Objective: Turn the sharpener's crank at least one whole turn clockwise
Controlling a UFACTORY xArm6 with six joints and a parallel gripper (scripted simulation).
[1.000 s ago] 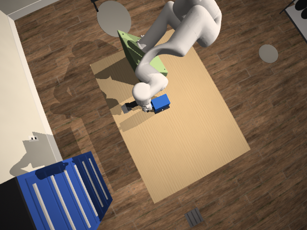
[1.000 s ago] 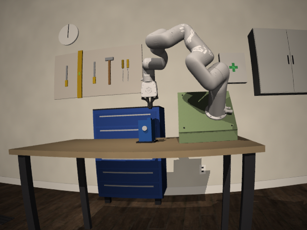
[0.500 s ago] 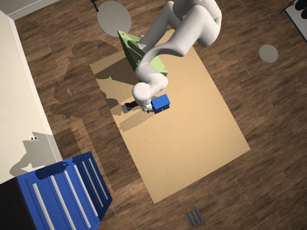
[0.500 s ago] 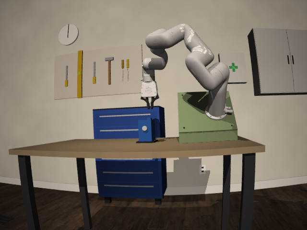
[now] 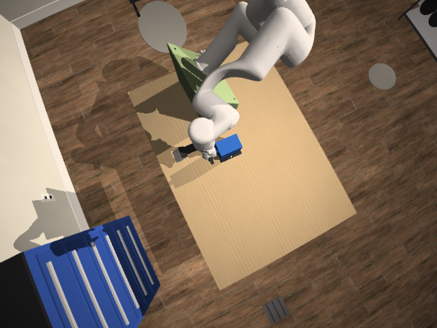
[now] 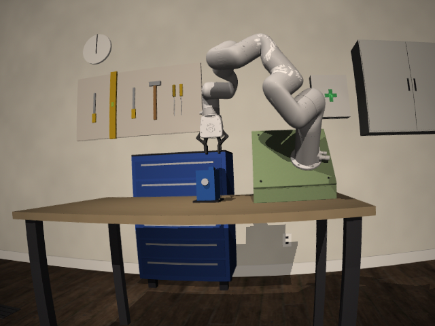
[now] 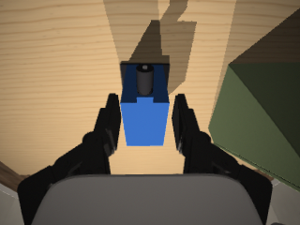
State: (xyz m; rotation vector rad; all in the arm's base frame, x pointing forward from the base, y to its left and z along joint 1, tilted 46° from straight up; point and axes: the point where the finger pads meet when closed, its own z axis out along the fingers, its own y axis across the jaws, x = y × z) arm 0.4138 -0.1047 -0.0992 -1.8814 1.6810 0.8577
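The dark crank knob lies 9 cm below my hand and 2 cm to the left of it. Round my hand: crank: 9 cm below, 2 cm to the left.
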